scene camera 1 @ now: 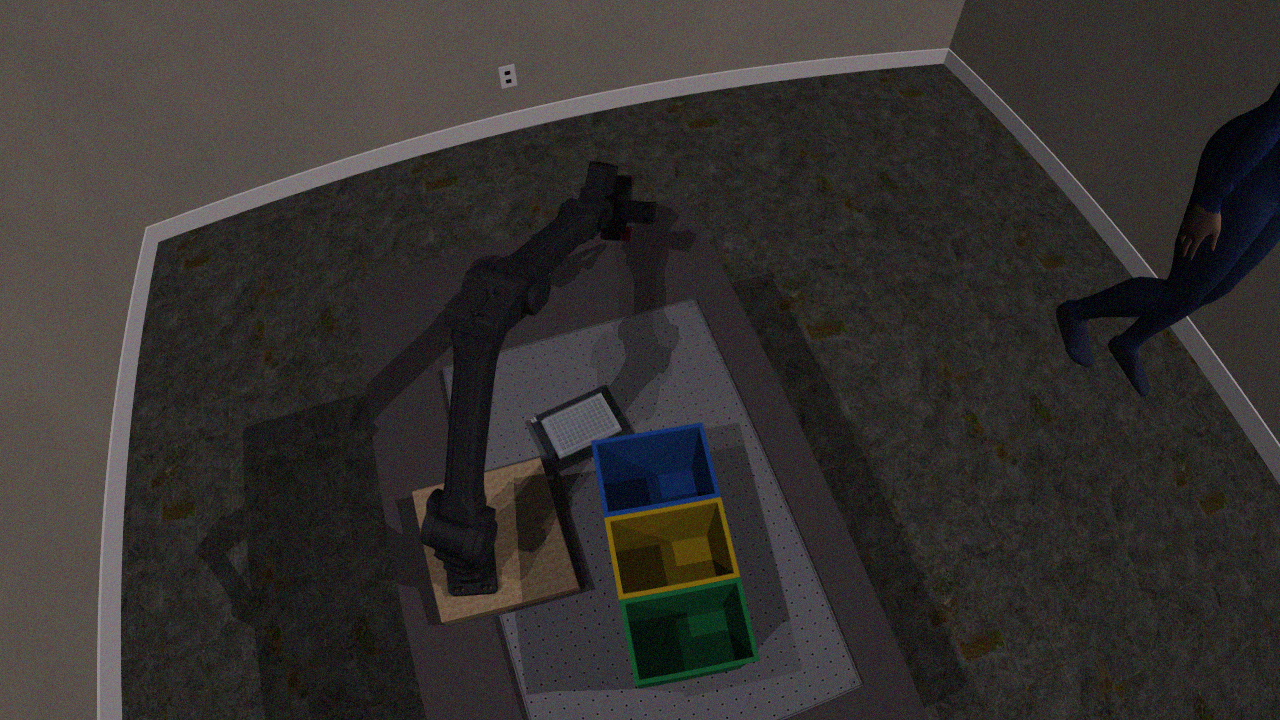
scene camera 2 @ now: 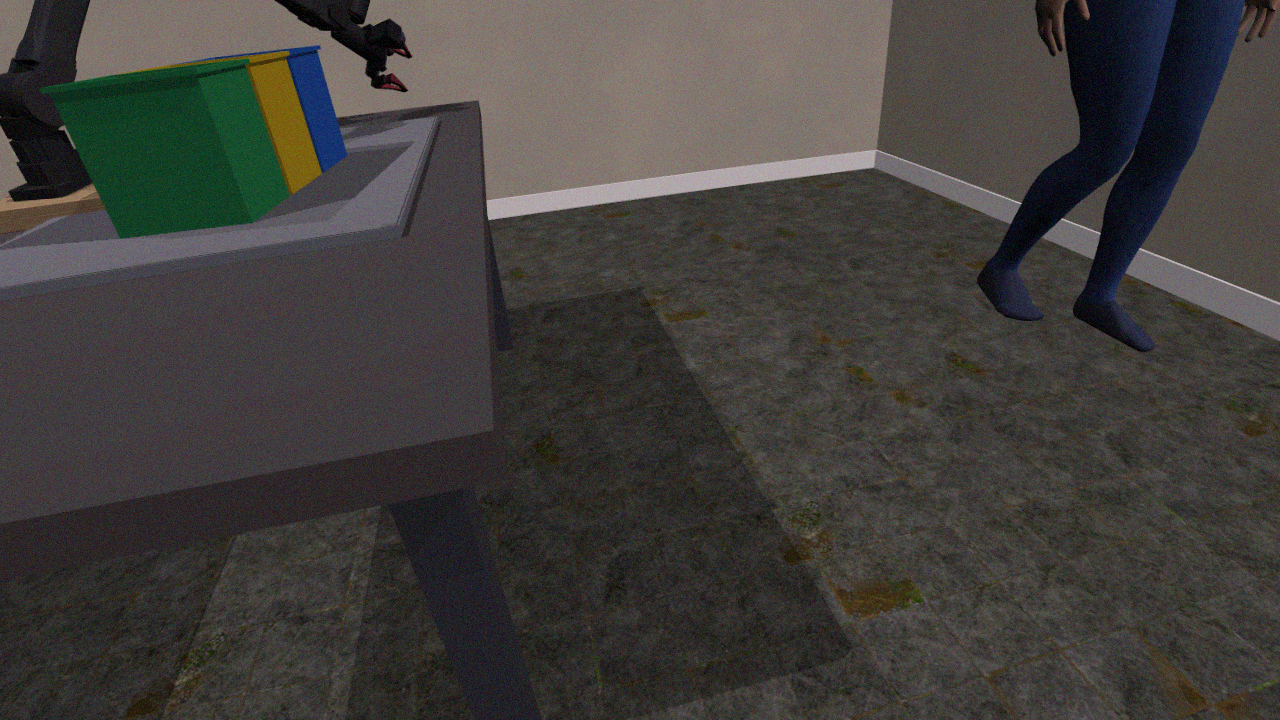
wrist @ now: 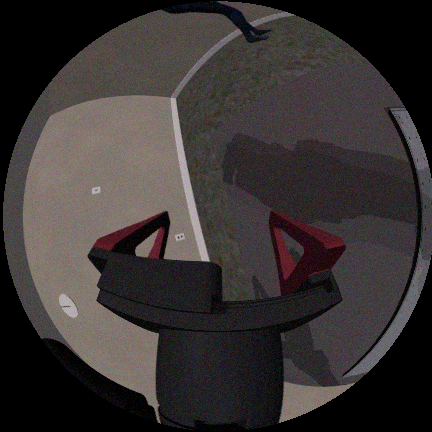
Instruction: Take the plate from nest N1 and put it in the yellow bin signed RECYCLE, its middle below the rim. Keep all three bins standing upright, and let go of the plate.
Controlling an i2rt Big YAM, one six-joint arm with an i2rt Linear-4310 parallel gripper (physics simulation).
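Where they show: gripper, fingertip midpoint: [scene camera 2: 408,74] [wrist: 218,216]; arm's base, origin of the base link: [scene camera 1: 471,561] [scene camera 2: 64,186].
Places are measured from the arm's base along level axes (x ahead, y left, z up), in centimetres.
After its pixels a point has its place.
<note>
A pale gridded plate [scene camera 1: 580,425] {x 21.9, y 24.4, z -0.6 cm} lies flat in a dark nest [scene camera 1: 614,400] {x 28.9, y 29.2, z -1.4 cm} on the perforated board, beside the blue bin; no N1 label is legible. The yellow bin [scene camera 1: 684,521] {x 36.8, y 0.2, z 8.7 cm} [scene camera 2: 284,116] {x 42.0, y -5.9, z 7.3 cm} stands upright between the blue bin [scene camera 1: 653,452] {x 33.8, y 13.1, z 8.5 cm} [scene camera 2: 317,107] {x 41.5, y 6.9, z 6.6 cm} and the green bin [scene camera 1: 648,617] {x 29.1, y -13.1, z -0.6 cm} [scene camera 2: 170,152] {x 36.4, y -24.6, z 6.9 cm}, which also stand upright. No plate shows inside the yellow bin, and its sign cannot be seen. My gripper [scene camera 1: 626,210] {x 38.1, y 73.5, z 5.3 cm} [scene camera 2: 407,72] {x 38.1, y 73.5, z 5.3 cm} [wrist: 218,216] {x 38.1, y 73.5, z 5.3 cm} is open and empty, high above the far end of the table, well away from the plate. The plate does not show in the wrist view.
The arm's base stands on a wooden board [scene camera 1: 559,555] {x 15.6, y -0.2, z -0.4 cm} left of the bins. The perforated board [scene camera 1: 519,358] {x 11.0, y 42.0, z -2.5 cm} [wrist: 417,165] lies on the table [scene camera 1: 402,313] {x -15.6, y 58.7, z -3.9 cm} [scene camera 2: 447,313] {x 73.4, y -53.6, z -3.9 cm}. The bins stand close together in a row. A person in blue [scene camera 1: 1230,214] [scene camera 2: 1127,116] is beyond the table.
</note>
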